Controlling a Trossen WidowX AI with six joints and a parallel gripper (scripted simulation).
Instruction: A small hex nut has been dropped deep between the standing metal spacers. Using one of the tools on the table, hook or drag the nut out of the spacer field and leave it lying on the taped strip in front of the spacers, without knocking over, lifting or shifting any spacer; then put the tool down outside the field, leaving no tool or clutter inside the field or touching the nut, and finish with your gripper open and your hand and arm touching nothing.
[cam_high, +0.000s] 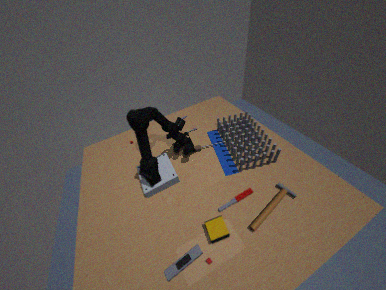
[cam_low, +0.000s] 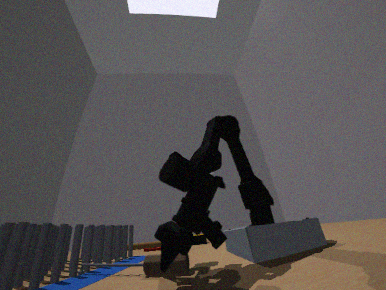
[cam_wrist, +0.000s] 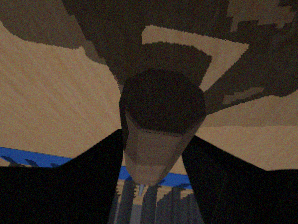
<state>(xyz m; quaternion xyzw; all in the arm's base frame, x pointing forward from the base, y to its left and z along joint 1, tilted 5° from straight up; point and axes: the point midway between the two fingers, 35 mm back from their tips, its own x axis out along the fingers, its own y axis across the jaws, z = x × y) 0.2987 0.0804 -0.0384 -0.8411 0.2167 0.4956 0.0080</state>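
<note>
My gripper tip is 10 cm short of the hook tool and 4 cm to the left of it. From my gripper tip the other things lie so: yellow block 46 cm to the right, 20 cm behind, 1 cm above; then red-and-grey screwdriver 41 cm to the right, 4 cm behind, 1 cm below; then blue taped strip 14 cm ahead, 10 cm to the right, 1 cm below.
</note>
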